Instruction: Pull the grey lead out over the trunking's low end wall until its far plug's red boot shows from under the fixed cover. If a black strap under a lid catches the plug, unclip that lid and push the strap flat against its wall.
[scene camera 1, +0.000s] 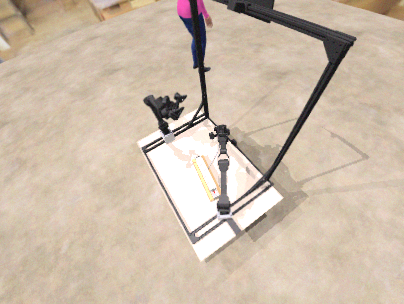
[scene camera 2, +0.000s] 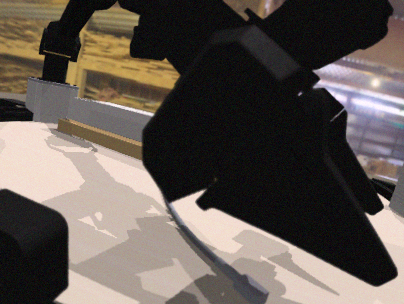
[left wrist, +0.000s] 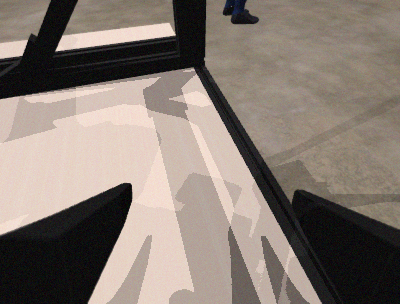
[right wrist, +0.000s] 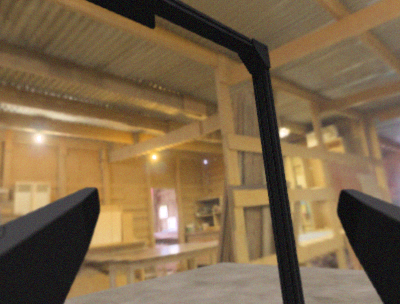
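Where they show: left gripper, fingertip midpoint: (scene camera 2: 381, 236) (left wrist: 213, 194); right gripper, fingertip midpoint: (scene camera 1: 185, 101) (right wrist: 219, 199); left arm's base, link origin: (scene camera 1: 223, 209) (scene camera 2: 53, 81); right arm's base, link origin: (scene camera 1: 166, 131).
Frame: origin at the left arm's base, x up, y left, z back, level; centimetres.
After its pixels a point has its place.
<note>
The long trunking (scene camera 1: 202, 179) (scene camera 2: 112, 118) {x -4.5, y 5.4, z -23.9 cm} lies mid-table, with yellow-orange strips along its sides. A small red mark (scene camera 1: 214, 191) {x -7.0, y 5.0, z -16.2 cm} shows near its lower end; I cannot tell what it is. The grey lead (scene camera 2: 215, 259) {x -9.2, y -5.2, z -62.3 cm} curves down over the table in scene camera 2, ending in a thicker grey piece (scene camera 2: 254, 288) {x -8.9, y -5.8, z -66.2 cm}. My left gripper (scene camera 1: 220, 132) {x -2.8, y -4.1, z -71.6 cm} (scene camera 2: 382, 245) {x -2.8, y -4.1, z -71.6 cm} (left wrist: 213, 194) {x -2.8, y -4.1, z -71.6 cm} is open and empty, above the table beyond the trunking's upper end. My right gripper (scene camera 1: 180, 105) {x 53.5, y 15.1, z -52.7 cm} (right wrist: 219, 199) {x 53.5, y 15.1, z -52.7 cm} is open and empty, raised high by its mount. Lids, strap and fixed cover are too small or hidden to tell.
A black gantry frame (scene camera 1: 310, 100) {x 72.8, y -36.1, z -20.9 cm} (left wrist: 191, 35) {x -4.9, y 2.7, z -96.2 cm} (right wrist: 272, 150) {x 67.4, y -36.9, z -21.7 cm} rises from the table's edges. A black rail (left wrist: 240, 130) runs along one table edge. A dark rounded block (scene camera 2: 35, 245) {x -4.8, y -17.7, z -62.2 cm} fills scene camera 2's lower left. A person (scene camera 1: 192, 30) stands beyond the table.
</note>
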